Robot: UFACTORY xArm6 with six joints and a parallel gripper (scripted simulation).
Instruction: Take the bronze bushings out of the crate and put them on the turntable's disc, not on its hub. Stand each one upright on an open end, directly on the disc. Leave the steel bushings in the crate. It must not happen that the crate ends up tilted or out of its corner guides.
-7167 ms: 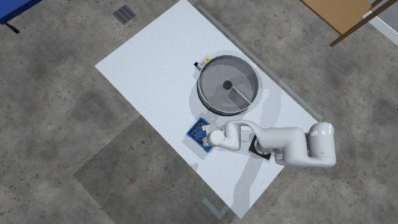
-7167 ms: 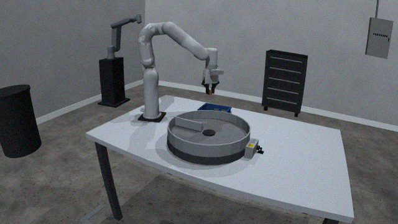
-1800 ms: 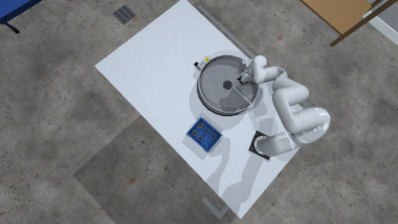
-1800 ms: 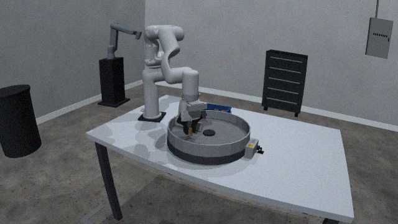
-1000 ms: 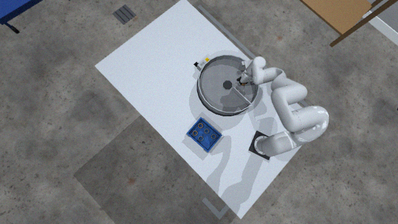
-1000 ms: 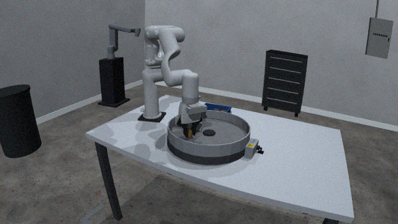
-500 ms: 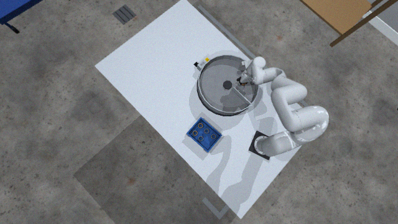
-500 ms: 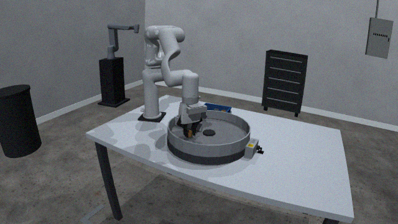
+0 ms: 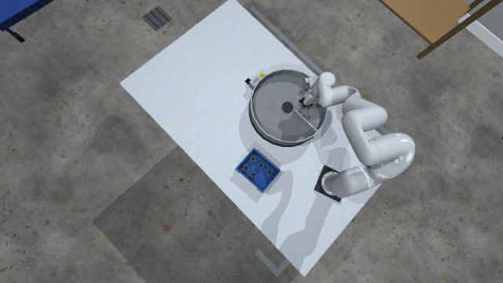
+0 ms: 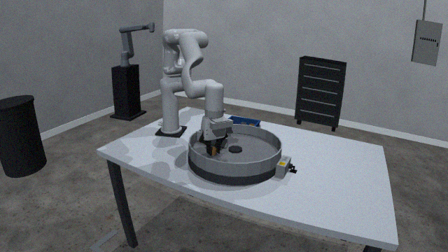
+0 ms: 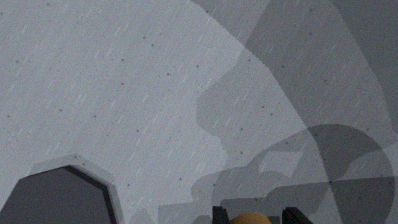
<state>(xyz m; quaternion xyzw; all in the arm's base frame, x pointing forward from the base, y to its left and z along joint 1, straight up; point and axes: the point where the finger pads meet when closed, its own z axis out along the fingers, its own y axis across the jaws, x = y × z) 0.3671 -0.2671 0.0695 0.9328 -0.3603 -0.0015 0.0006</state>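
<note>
Right now the blue crate is 460 mm to the left of my hand and 60 mm below it. From my hand the other things lie so: turntable disc: 80 mm to the left, 80 mm ahead, 30 mm below.
</note>
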